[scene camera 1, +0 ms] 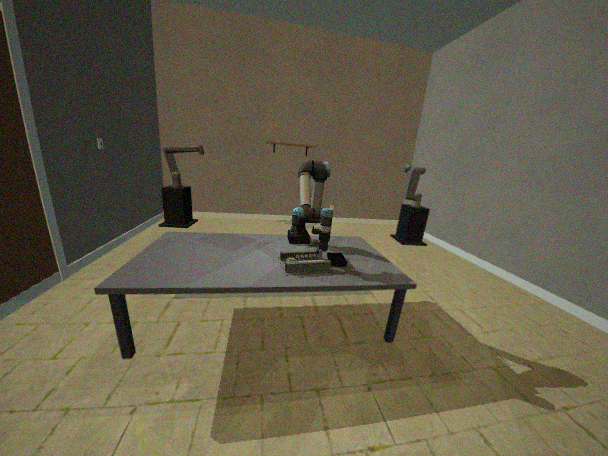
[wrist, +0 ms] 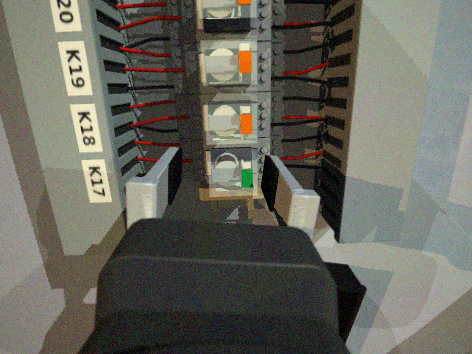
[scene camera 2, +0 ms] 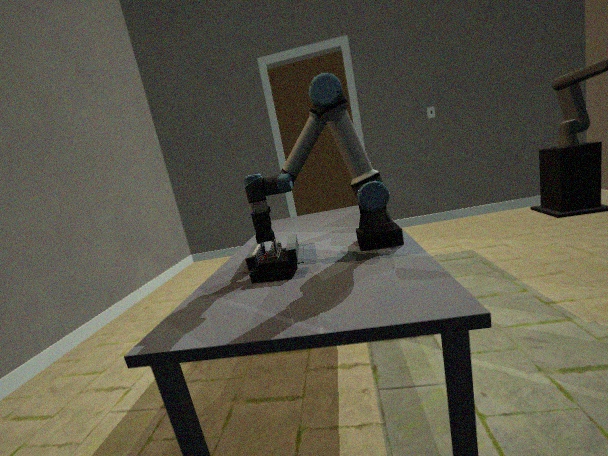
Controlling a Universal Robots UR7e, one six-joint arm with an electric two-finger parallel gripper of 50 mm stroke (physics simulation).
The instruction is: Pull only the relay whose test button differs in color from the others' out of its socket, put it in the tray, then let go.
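Observation:
The relay with the green test button sits in its socket at the near end of the row, beside label K17 in the wrist view. The other visible relays have orange buttons. My gripper is open and empty, pointing down, its fingertips on either side of the green-button relay in the wrist view. The gap looks wider on the left. Fingertip depth beside the relay is hard to tell. The black tray stands beside the near end of the row.
Grey slotted wire ducts run along both sides of the relays, with red and black wires between. The ducts stand on the grey table. Part of a black box edge shows behind the gripper body.

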